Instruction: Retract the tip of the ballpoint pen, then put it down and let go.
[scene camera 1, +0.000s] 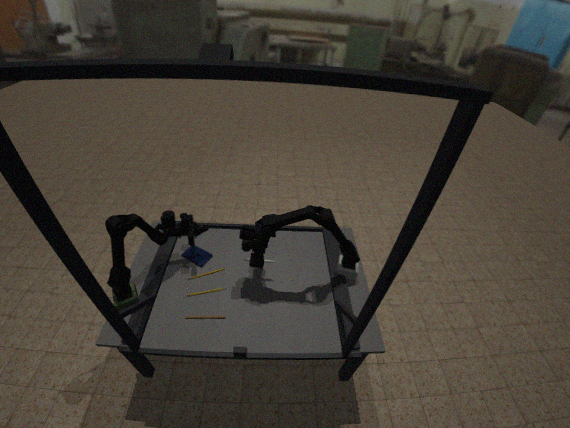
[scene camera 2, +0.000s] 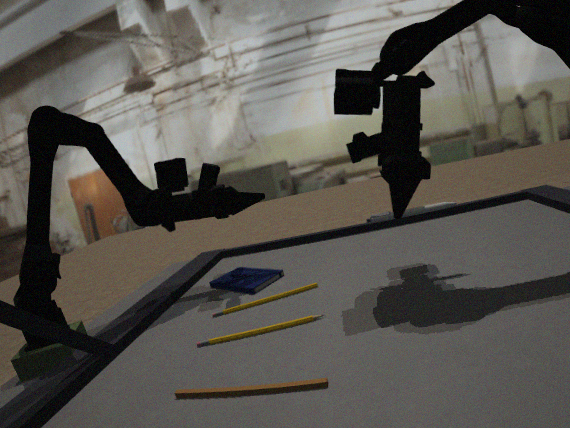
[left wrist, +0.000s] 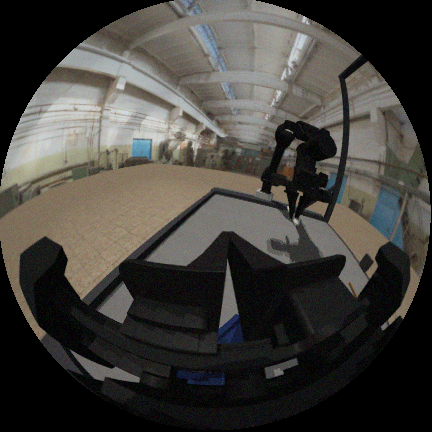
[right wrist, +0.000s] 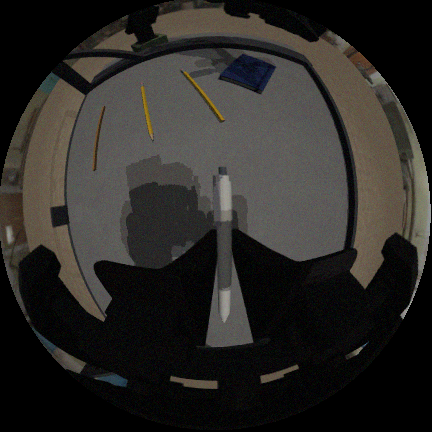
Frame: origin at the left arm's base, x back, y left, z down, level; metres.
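Seen in the pictures: left gripper, fingertip midpoint: (scene camera 1: 208, 228) (scene camera 2: 264, 195) (left wrist: 226, 236); right gripper, fingertip midpoint: (scene camera 2: 397, 217) (left wrist: 292, 219) (right wrist: 223, 234); left arm's base, origin of the base link: (scene camera 1: 124, 293); right arm's base, origin of the base link: (scene camera 1: 348, 263) (left wrist: 265, 191).
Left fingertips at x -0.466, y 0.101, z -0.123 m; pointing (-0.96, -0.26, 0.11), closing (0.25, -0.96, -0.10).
Note:
Pixels of each thing's top centre, then the offset from my left fingertips to it. Level surfaces: height alone.
- ballpoint pen, middle of its top: (right wrist: 223, 271) (scene camera 2: 411, 207) (scene camera 1: 259, 259) dx -0.153, dy -0.264, dz +0.050 m
- table, its level: dz +0.162 m
- blue notebook, middle of its top: (left wrist: 225, 360) (scene camera 2: 245, 276) (right wrist: 251, 68) (scene camera 1: 197, 254) dx +0.085, dy -0.004, dz +0.151 m
- orange-brown stick, middle of its top: (scene camera 2: 246, 388) (right wrist: 96, 133) (scene camera 1: 205, 316) dx +0.171, dy -0.362, dz +0.156 m
The ballpoint pen (scene camera 1: 270, 261) (scene camera 2: 440, 205) (right wrist: 225, 255) has a white and grey body with a dark button at the end toward the top of the right wrist view. Whether its writing point is out is too small to tell. My right gripper (scene camera 1: 257, 265) (scene camera 2: 398, 216) (right wrist: 223, 234) points down, shut across the pen's middle, and holds it level above the table (scene camera 1: 280, 335). My left gripper (scene camera 1: 205, 228) (scene camera 2: 263, 196) (left wrist: 226, 236) is shut and empty, apart from the pen. It is raised near the table's back left in scene camera 1.
A blue notebook (scene camera 1: 197, 256) (scene camera 2: 247, 280) (right wrist: 248, 73) lies near the left gripper, below it. Two yellow pencils (scene camera 2: 272, 300) (scene camera 2: 260, 330) and an orange-brown stick (scene camera 1: 205, 317) (scene camera 2: 252, 389) lie left of the pen in scene camera 1. Dark frame posts (scene camera 1: 415, 225) rise around the table.

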